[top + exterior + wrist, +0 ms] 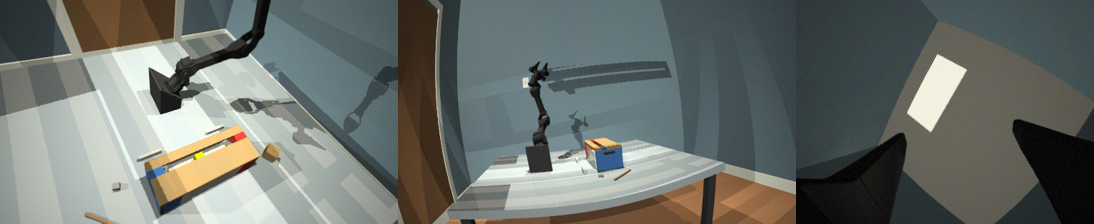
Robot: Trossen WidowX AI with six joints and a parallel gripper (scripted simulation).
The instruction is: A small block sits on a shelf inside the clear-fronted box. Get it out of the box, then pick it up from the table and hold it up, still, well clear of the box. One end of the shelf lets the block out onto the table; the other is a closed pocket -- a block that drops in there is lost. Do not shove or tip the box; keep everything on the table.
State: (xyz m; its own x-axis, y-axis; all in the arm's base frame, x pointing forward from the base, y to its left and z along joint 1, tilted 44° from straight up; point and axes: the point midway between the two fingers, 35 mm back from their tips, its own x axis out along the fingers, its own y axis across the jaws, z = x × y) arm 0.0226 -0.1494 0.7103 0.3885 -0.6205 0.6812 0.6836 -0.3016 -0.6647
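The yellow-green block is 660 mm below my gripper tip, 460 mm to the right of it and 200 mm ahead of it. From my gripper tip the other things lie so: tan cube (720 mm below, 340 mm ahead, 160 mm to the right); then wooden stick (800 mm to the right, 740 mm below, 200 mm ahead).
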